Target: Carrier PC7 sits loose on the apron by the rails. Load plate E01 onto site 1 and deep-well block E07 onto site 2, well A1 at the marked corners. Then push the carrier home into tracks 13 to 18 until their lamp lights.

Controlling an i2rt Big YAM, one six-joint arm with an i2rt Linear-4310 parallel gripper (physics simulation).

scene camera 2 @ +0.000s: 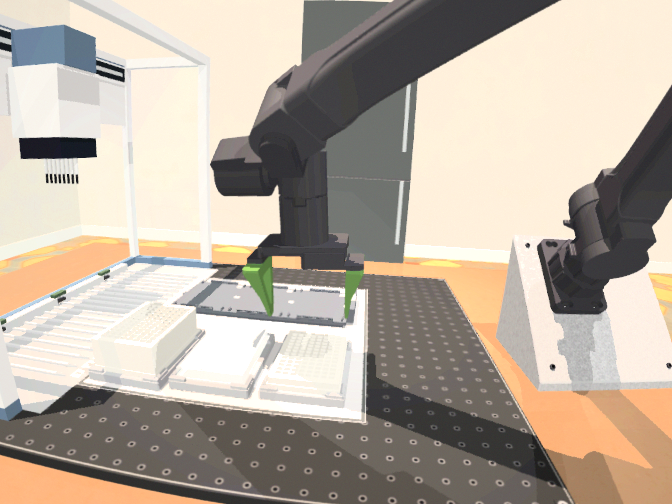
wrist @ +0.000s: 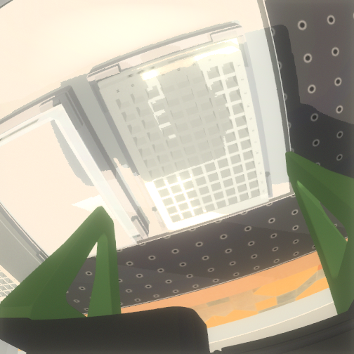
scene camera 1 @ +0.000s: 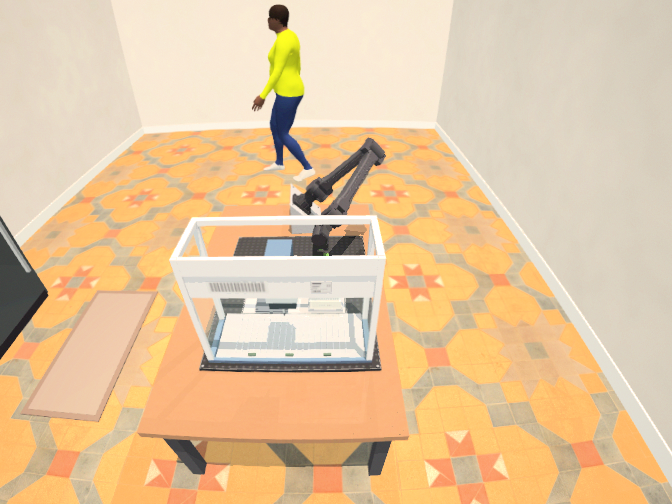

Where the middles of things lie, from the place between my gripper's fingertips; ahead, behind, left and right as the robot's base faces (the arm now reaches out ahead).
Now: hand 110 mm short of the lidded plate (scene camera 2: 226, 354), 10 mm to the right of it and 50 mm above it. From my hand the other things lie so: carrier plate (scene camera 2: 324, 307) (90 mm ahead, 200 mm to the right, 60 mm below); pipetting head (scene camera 2: 57, 108) (430 mm ahead, 130 mm to the right, 260 mm above).
